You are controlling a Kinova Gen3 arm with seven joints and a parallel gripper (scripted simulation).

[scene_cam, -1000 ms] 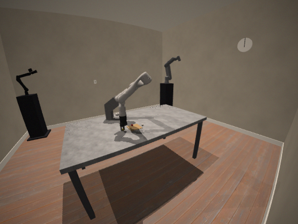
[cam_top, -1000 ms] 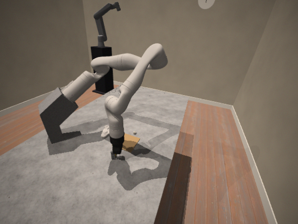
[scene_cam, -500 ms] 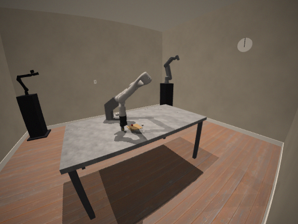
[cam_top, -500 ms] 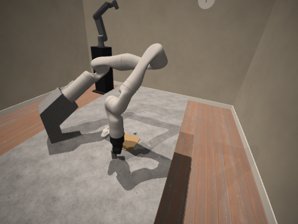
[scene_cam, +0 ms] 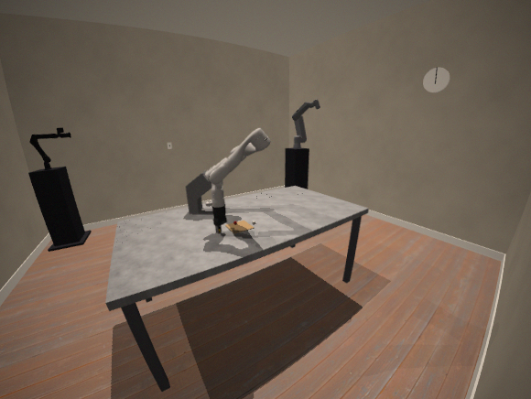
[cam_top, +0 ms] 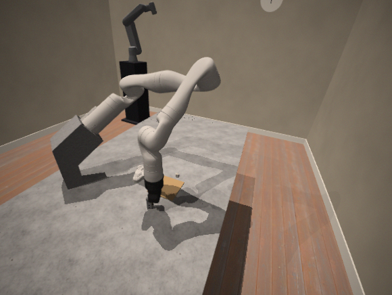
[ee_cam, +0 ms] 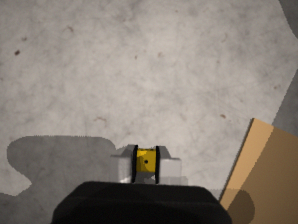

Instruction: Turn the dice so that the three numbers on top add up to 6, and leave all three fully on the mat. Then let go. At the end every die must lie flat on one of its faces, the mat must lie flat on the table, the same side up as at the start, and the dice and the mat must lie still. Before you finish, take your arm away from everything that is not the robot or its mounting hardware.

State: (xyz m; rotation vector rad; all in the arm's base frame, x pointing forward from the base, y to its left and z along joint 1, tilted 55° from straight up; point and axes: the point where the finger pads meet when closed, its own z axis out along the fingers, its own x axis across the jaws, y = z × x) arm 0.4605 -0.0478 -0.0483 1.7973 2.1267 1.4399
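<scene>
Now: the tan mat 14 cm to the left of my hand and 2 cm below it. From my hand the other things lie so: white die 24 cm to the left, 1 cm below; then red die 5 cm behind, 13 cm to the left, 1 cm below; then yellow die 1 cm below.
</scene>
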